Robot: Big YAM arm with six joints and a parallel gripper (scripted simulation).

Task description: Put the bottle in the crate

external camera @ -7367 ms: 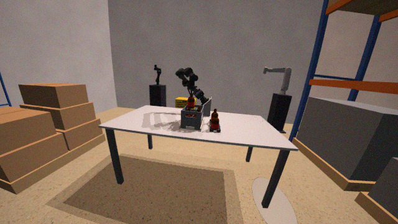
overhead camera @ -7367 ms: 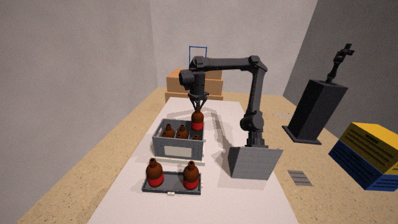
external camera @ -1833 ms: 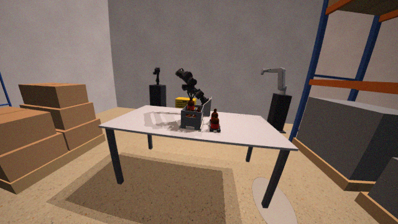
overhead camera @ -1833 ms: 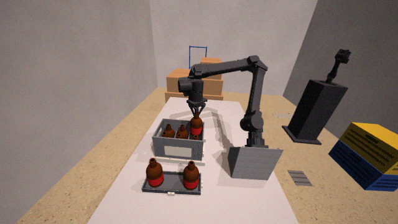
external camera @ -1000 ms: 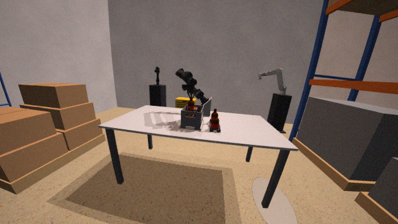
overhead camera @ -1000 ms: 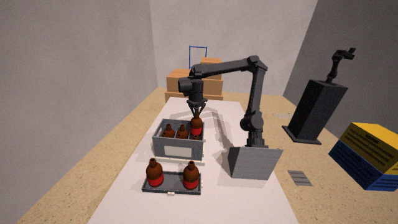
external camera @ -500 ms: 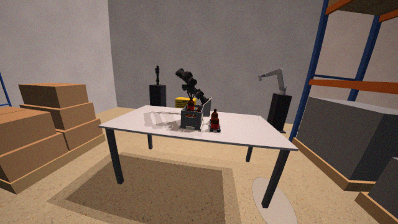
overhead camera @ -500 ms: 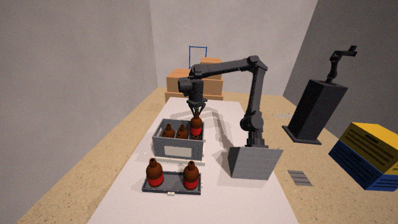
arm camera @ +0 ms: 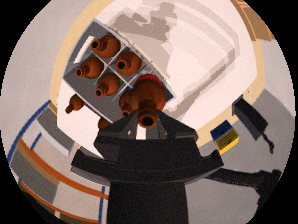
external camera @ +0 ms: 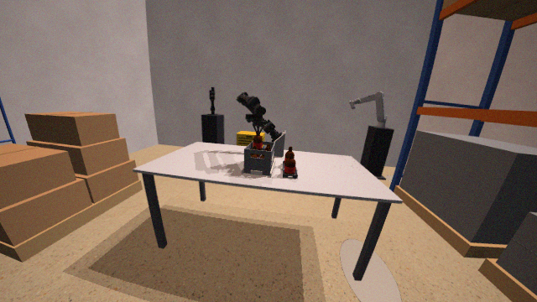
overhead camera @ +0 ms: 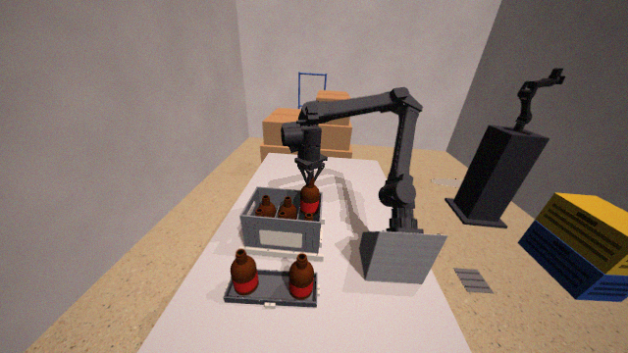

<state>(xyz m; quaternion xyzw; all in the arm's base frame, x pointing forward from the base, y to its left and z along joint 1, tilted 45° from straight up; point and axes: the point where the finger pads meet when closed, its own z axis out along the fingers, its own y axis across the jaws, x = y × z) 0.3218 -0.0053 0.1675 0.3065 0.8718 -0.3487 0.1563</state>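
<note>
The brown bottle is 6 cm below my hand. From my hand the other things lie so: grey crate: 8 cm ahead, 5 cm to the left, 17 cm below; dark tray: 7 cm ahead, 27 cm to the left, 24 cm below.
</note>
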